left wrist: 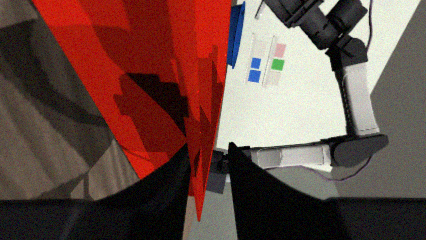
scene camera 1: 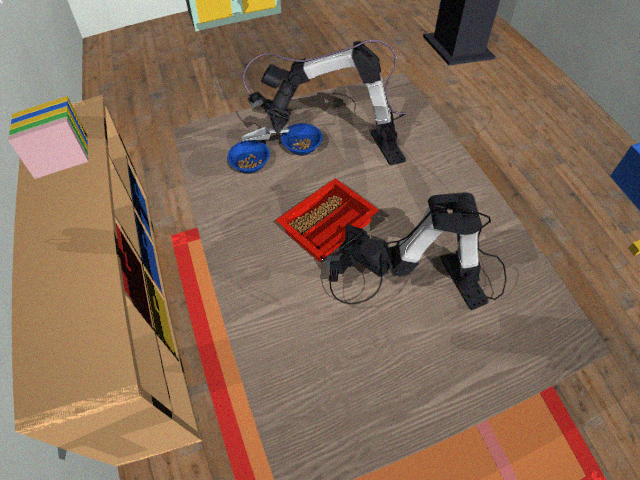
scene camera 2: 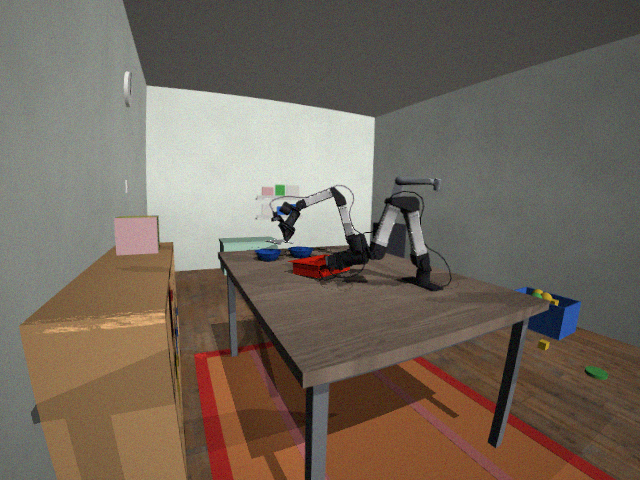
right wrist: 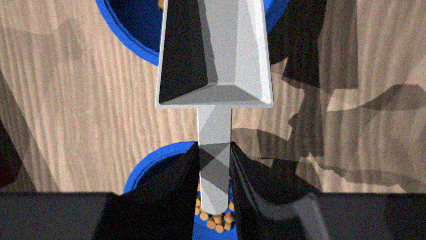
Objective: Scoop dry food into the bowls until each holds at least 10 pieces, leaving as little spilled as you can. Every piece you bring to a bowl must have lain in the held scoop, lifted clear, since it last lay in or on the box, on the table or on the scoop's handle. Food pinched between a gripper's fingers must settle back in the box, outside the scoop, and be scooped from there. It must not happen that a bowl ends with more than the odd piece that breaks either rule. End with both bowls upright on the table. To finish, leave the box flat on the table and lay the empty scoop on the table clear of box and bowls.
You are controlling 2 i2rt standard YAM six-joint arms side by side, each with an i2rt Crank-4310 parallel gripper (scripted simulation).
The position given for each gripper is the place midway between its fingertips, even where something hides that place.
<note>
In view: the left gripper (scene camera 1: pixel 347 227), the right gripper (right wrist: pixel 214 145), a red box (scene camera 1: pixel 326 236), a grey scoop (right wrist: pixel 214 63), a blue bowl (scene camera 1: pixel 302 131) and a blue bowl (scene camera 1: pixel 243 149).
The red box also shows in scene camera 2 (scene camera 2: pixel 311 269). The left gripper is seen too in the left wrist view (left wrist: pixel 210 145).
</note>
